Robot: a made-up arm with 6 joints.
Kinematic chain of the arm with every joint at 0, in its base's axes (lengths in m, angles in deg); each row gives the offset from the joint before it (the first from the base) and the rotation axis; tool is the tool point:
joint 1: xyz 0 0 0.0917 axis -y
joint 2: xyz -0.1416 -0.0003 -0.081 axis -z
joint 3: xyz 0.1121 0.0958 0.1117 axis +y
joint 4: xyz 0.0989 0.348 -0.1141 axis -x
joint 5: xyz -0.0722 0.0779 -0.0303 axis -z
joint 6: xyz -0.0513 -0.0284 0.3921 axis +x
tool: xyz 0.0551 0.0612 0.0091
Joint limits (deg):
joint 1: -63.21..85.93
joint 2: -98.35..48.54
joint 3: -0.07..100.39
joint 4: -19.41..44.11
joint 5: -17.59..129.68
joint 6: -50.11..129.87
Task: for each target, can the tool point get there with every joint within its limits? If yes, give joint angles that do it. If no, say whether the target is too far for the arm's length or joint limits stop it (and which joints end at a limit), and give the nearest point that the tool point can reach.
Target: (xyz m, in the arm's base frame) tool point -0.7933 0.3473 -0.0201
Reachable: yes | joints 25.12 -82.00 33.01 23.65 47.31 79.31
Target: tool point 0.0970 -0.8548 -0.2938
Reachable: no: joint limits stop it (at a limit: joint 1, joint 2, joint 4) | nearest point 0.1610 -0.0831 -0.2457 | short by 0.776 m
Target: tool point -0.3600 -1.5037 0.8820
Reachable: no: too far | nearest point -0.3891 -0.0507 0.9458 | short by 1.455 m
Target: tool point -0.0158 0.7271 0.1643
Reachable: yes | joints 40.84 -14.24 72.32 21.69 98.11 39.02
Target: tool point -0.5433 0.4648 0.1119
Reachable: yes | joints 17.46 -66.51 33.90 1.45 92.17 -34.25
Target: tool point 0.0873 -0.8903 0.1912
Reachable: no: joint limits stop it (at a limit: joint 2, joint 4) | nearest point 0.2353 -0.0826 0.3599 | short by 0.838 m
